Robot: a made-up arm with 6 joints. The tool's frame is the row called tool.
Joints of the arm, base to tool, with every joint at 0 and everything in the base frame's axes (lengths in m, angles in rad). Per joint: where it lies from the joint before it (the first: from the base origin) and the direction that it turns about. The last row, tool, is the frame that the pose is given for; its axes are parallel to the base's.
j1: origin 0.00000 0.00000 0.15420 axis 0 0 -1
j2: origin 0.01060 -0.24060 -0.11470 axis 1 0 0
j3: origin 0.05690 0.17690 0.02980 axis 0 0 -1
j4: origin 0.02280 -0.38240 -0.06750 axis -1 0 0
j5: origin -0.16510 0.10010 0.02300 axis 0 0 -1
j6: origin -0.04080 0.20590 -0.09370 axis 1 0 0
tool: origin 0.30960 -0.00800 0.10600
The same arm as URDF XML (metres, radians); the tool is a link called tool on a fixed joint. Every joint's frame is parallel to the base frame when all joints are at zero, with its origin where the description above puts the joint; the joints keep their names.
<robot name="arm">
  <link name="base_link"/>
  <link name="link1"/>
  <link name="link2"/>
  <link name="link3"/>
  <link name="link4"/>
  <link name="link5"/>
  <link name="link6"/>
  <link name="tool"/>
  <joint name="j1" type="continuous">
    <parent link="base_link"/>
    <child link="link1"/>
    <origin xyz="0.0000 0.0000 0.1542" rpy="0.0000 0.0000 0.0000"/>
    <axis xyz="0 0 -1"/>
  </joint>
  <joint name="j2" type="continuous">
    <parent link="link1"/>
    <child link="link2"/>
    <origin xyz="0.0106 -0.2406 -0.1147" rpy="0.0000 0.0000 0.0000"/>
    <axis xyz="1 0 0"/>
  </joint>
  <joint name="j3" type="continuous">
    <parent link="link2"/>
    <child link="link3"/>
    <origin xyz="0.0569 0.1769 0.0298" rpy="0.0000 0.0000 0.0000"/>
    <axis xyz="0 0 -1"/>
  </joint>
  <joint name="j4" type="continuous">
    <parent link="link3"/>
    <child link="link4"/>
    <origin xyz="0.0228 -0.3824 -0.0675" rpy="0.0000 0.0000 0.0000"/>
    <axis xyz="-1 0 0"/>
  </joint>
  <joint name="j5" type="continuous">
    <parent link="link4"/>
    <child link="link5"/>
    <origin xyz="-0.1651 0.1001 0.0230" rpy="0.0000 0.0000 0.0000"/>
    <axis xyz="0 0 -1"/>
  </joint>
  <joint name="j6" type="continuous">
    <parent link="link5"/>
    <child link="link6"/>
    <origin xyz="-0.0408 0.2059 -0.0937" rpy="0.0000 0.0000 0.0000"/>
    <axis xyz="1 0 0"/>
  </joint>
  <joint name="tool_joint" type="fixed">
    <parent link="link6"/>
    <child link="tool"/>
    <origin xyz="0.3096 -0.0080 0.1060" rpy="0.0000 0.0000 0.0000"/>
  </joint>
</robot>

